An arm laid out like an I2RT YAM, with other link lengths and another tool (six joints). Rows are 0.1 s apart.
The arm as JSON. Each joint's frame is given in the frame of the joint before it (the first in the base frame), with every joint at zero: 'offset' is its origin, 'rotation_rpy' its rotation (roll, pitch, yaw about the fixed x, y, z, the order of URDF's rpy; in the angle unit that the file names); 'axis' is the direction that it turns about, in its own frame. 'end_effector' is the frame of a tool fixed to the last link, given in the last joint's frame.
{
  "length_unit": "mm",
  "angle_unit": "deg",
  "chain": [
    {
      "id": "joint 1",
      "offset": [
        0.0,
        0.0,
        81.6
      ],
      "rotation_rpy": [
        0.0,
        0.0,
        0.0
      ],
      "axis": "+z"
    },
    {
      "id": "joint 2",
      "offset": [
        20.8,
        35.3,
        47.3
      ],
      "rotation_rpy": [
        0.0,
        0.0,
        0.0
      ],
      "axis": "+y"
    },
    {
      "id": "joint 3",
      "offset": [
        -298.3,
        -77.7,
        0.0
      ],
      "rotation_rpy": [
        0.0,
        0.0,
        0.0
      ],
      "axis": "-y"
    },
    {
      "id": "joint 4",
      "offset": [
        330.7,
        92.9,
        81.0
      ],
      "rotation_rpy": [
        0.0,
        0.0,
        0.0
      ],
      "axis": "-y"
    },
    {
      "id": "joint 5",
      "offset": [
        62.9,
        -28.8,
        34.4
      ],
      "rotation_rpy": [
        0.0,
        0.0,
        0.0
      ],
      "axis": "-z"
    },
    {
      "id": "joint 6",
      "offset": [
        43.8,
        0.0,
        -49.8
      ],
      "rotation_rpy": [
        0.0,
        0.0,
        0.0
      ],
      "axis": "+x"
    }
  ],
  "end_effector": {
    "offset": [
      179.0,
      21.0,
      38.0
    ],
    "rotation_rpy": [
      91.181,
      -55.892,
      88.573
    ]
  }
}
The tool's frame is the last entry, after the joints.
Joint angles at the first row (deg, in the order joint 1, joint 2, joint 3, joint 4, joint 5, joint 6):
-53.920, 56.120, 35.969, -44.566, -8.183, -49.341
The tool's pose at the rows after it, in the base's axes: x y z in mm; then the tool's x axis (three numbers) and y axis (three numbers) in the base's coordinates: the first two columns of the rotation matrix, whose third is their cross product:
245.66, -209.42, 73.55, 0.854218, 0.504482, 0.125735, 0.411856, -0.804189, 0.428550
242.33, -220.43, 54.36, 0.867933, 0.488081, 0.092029, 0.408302, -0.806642, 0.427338
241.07, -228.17, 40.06, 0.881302, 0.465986, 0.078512, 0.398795, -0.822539, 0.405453
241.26, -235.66, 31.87, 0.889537, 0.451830, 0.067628, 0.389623, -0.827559, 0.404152
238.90, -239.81, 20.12, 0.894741, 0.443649, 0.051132, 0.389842, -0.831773, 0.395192
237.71, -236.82, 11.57, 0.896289, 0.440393, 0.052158, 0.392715, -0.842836, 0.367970
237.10, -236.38, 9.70, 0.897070, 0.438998, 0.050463, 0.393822, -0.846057, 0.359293
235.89, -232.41, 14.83, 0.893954, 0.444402, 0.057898, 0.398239, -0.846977, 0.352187
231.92, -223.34, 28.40, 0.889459, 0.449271, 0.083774, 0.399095, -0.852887, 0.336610
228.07, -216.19, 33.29, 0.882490, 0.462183, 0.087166, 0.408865, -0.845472, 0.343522
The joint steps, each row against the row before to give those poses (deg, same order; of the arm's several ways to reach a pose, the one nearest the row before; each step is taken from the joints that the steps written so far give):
-2.085, 0.504, -1.540, 2.931, 2.376, -0.317
-0.075, 2.670, -1.419, 3.789, 2.222, 0.162
-0.191, 3.502, 0.103, 1.964, 1.082, 0.787
-0.068, 2.136, -0.015, 2.001, 0.913, 0.536
-0.086, 2.065, -0.447, 1.817, 0.970, 0.043
-0.024, 1.651, 0.033, -0.045, -0.214, 0.193
-0.016, 0.524, 0.182, -0.201, 0.043, 0.035
-0.269, -1.025, 0.302, -1.706, -0.679, -0.433
-1.157, -2.716, 0.668, -4.174, -2.033, -0.932
-0.316, -2.665, -0.890, -1.399, -0.541, -1.000

